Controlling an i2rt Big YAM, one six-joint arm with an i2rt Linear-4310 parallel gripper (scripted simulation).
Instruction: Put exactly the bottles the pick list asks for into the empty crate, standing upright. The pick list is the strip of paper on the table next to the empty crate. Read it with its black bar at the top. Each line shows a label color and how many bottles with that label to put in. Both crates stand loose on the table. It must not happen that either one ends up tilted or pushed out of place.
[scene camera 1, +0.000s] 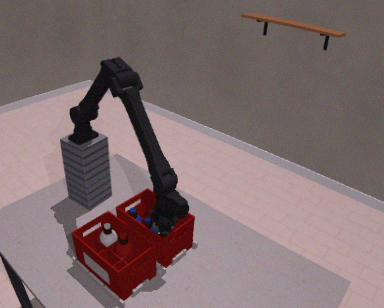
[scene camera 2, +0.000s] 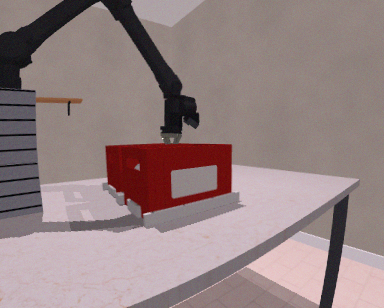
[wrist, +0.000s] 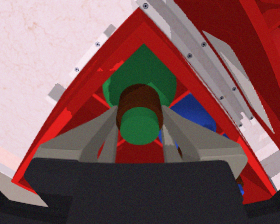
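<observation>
A green-label bottle (wrist: 142, 84) and a blue-label bottle (wrist: 188, 107) are in the robot's scene, as is the gripper (wrist: 139, 112). The scene also has a red crate (scene camera 2: 170, 175) and a red crate (wrist: 82, 103).
</observation>
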